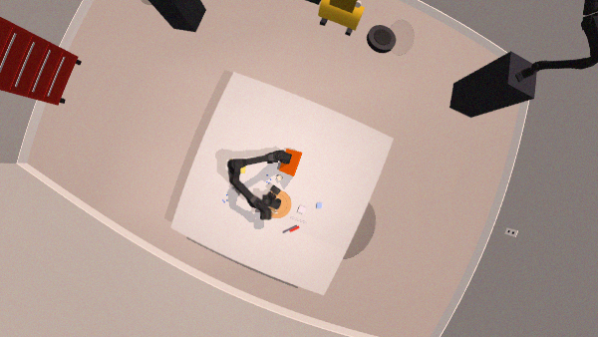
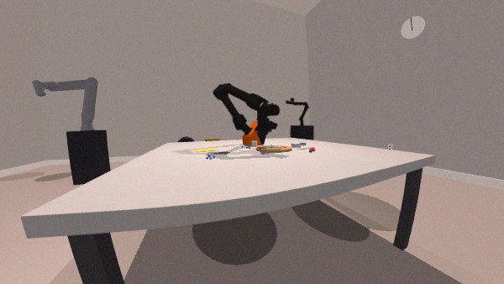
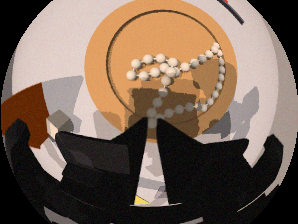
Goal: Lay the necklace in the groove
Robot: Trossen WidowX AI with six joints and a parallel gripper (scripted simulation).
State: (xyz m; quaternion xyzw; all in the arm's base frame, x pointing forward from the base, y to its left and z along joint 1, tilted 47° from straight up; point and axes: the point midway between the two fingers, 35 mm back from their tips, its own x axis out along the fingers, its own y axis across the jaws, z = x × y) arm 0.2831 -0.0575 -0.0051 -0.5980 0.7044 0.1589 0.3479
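My gripper tip is now 4 cm short of the round tan bead board, 5 cm to the right of it and 2 cm above it. From my gripper tip the other things lie so: tool 18 cm ahead, 20 cm to the left, 2 cm below; then yellow pad 13 cm behind, 30 cm to the right, 3 cm below; then white square 2 cm ahead, 23 cm to the left, 2 cm below.
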